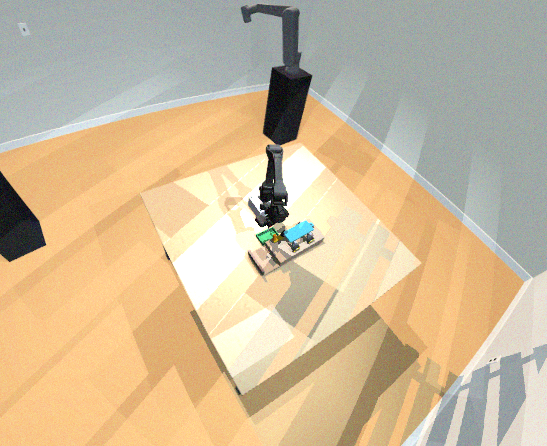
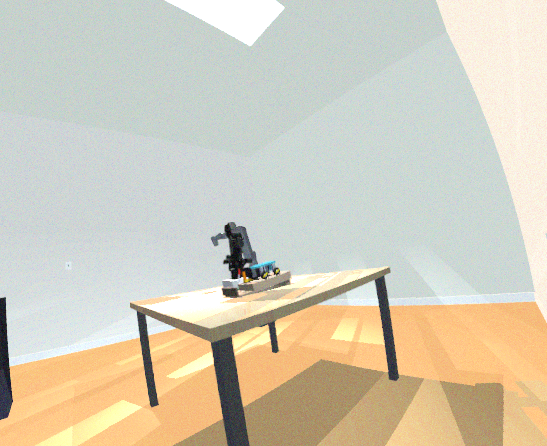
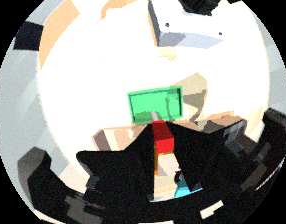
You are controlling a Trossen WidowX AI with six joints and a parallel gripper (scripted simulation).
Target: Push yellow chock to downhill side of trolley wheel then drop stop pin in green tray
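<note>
Right now the green tray is 110 mm below my gripper tip and 10 mm to the left of it. From my gripper tip the other things lie so: red-headed stop pin right at my gripper tip; then teal trolley 130 mm ahead, 100 mm to the left; then yellow chock 70 mm ahead, 20 mm below, 10 mm to the left.
</note>
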